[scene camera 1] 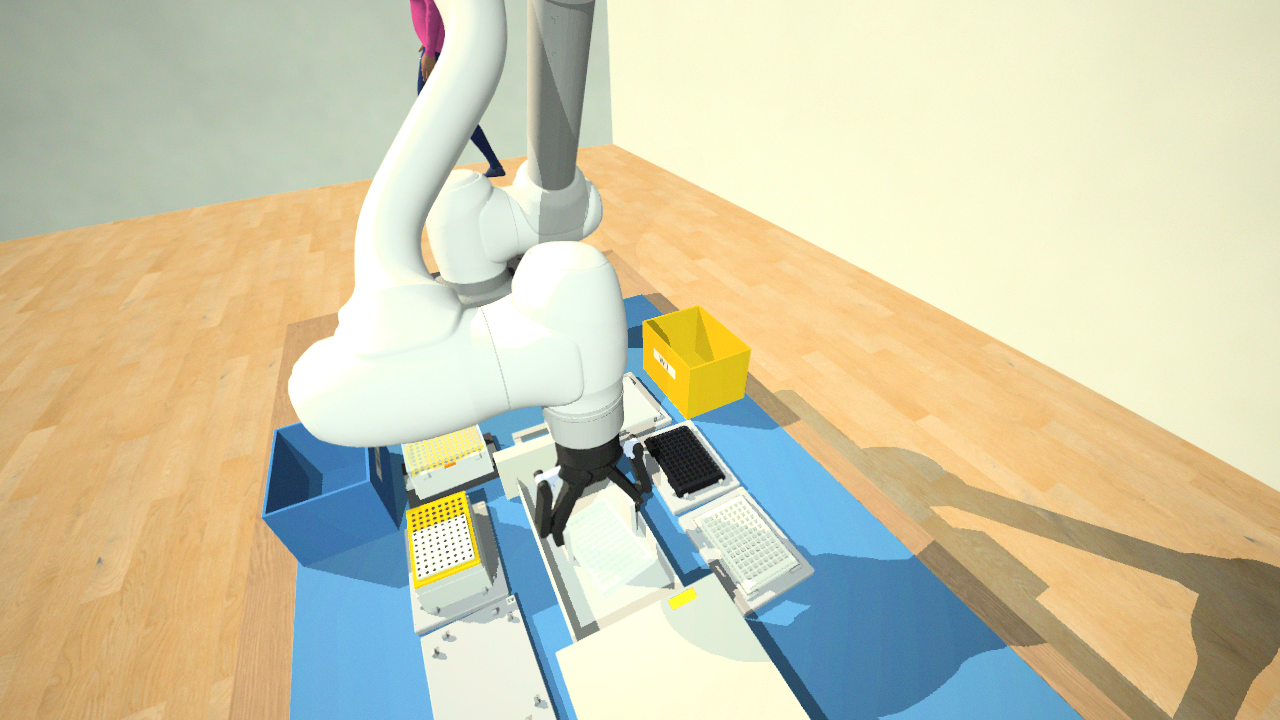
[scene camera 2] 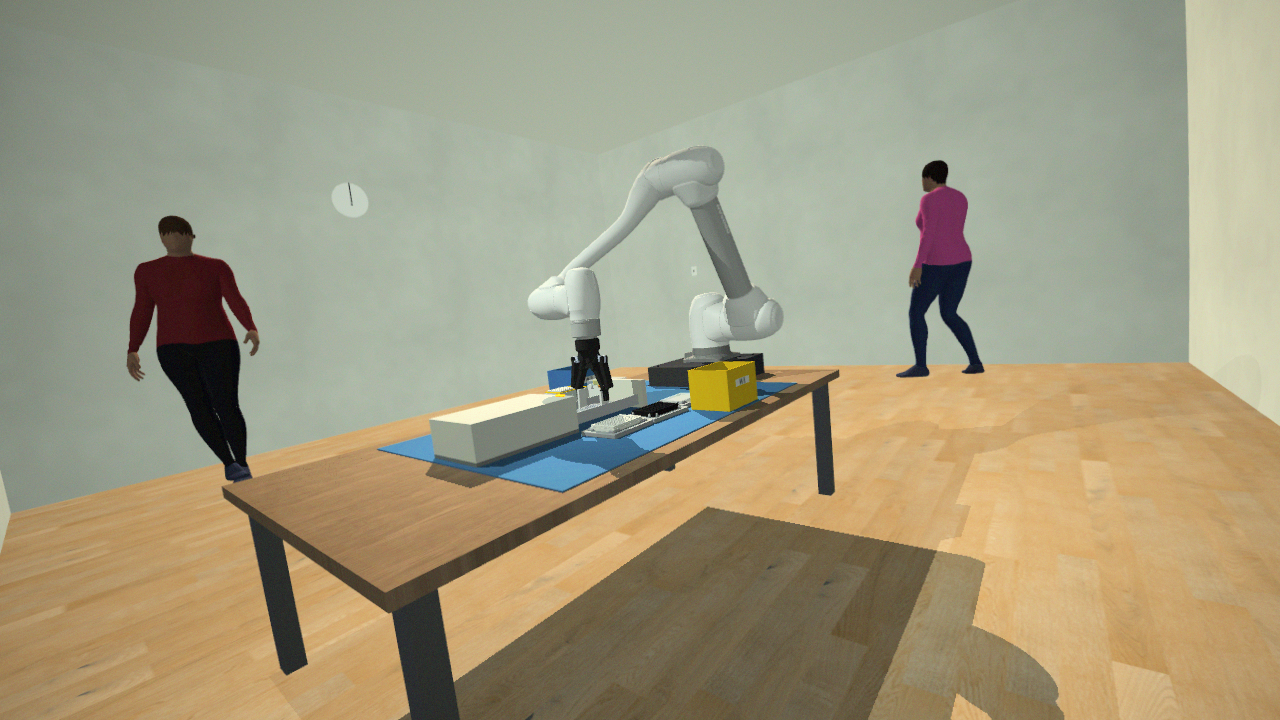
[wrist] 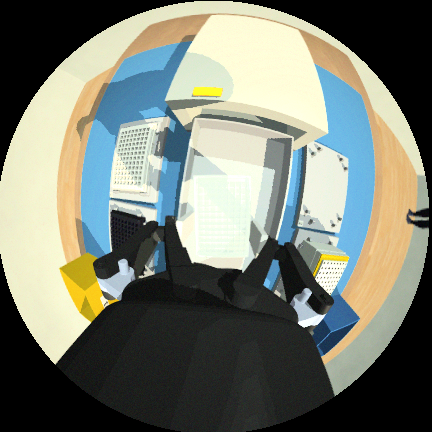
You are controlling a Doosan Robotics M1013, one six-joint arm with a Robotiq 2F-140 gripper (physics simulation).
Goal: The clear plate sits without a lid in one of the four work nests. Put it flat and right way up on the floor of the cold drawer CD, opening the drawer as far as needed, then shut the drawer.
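Places are measured from the arm's base along level axes (x left, y back, z up), in centimetres.
Pixels of known places: gripper, between the fingertips: (scene camera 1: 599, 540) (wrist: 221, 224); arm's base, origin of its link: (scene camera 1: 479, 288) (scene camera 2: 712, 359).
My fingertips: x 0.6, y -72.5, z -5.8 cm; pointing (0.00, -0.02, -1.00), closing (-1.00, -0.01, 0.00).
Note:
For each thing: its top centre in the pictures, then the offset to it from my fingertips.
- clear plate, centre of its top: (wrist: 221, 218) (scene camera 1: 603, 539) dx +0.2, dy -1.2, dz +1.6 cm
- white plate, centre of its top: (scene camera 1: 744, 537) (wrist: 128, 155) (scene camera 2: 617, 420) dx +18.3, dy -9.7, dz +0.7 cm
- black plate, centre of its top: (scene camera 1: 683, 455) (wrist: 123, 244) (scene camera 2: 655, 406) dx +18.5, dy +7.5, dz +0.7 cm
- yellow-framed rack, centre of its top: (scene camera 1: 440, 533) (wrist: 323, 287) (scene camera 2: 565, 387) dx -19.6, dy +7.1, dz +5.7 cm
- blue bin, centre of its top: (scene camera 1: 318, 453) (wrist: 326, 345) (scene camera 2: 575, 367) dx -33.1, dy +25.4, dz +10.0 cm
- yellow bin, centre of its top: (scene camera 1: 694, 334) (scene camera 2: 721, 365) (wrist: 80, 304) dx +31.6, dy +25.6, dz +10.0 cm
The clear plate (scene camera 1: 613, 557) (wrist: 222, 205) has no lid and looks level and lengthwise in the drawer's opening. My gripper (scene camera 1: 600, 519) (scene camera 2: 591, 394) (wrist: 221, 224) points down and is shut on the clear plate, one finger at each long side. The pale drawer CD (scene camera 1: 547, 559) (wrist: 240, 140) is pulled well out of its cream cabinet (scene camera 1: 666, 671) (scene camera 2: 510, 425) (wrist: 255, 60). The plate lies within the drawer's walls as seen from above. Whether its underside touches the drawer floor cannot be told. The fingers hide its near end in the wrist view.
A white plate (scene camera 1: 747, 541) (wrist: 134, 155) and a black plate (scene camera 1: 687, 458) (wrist: 126, 227) sit in nests on one side. A yellow-framed rack (scene camera 1: 444, 541) (wrist: 331, 272) and a blue bin (scene camera 1: 331, 528) stand opposite. A yellow bin (scene camera 1: 720, 389) (scene camera 2: 716, 394) stands beyond the nests.

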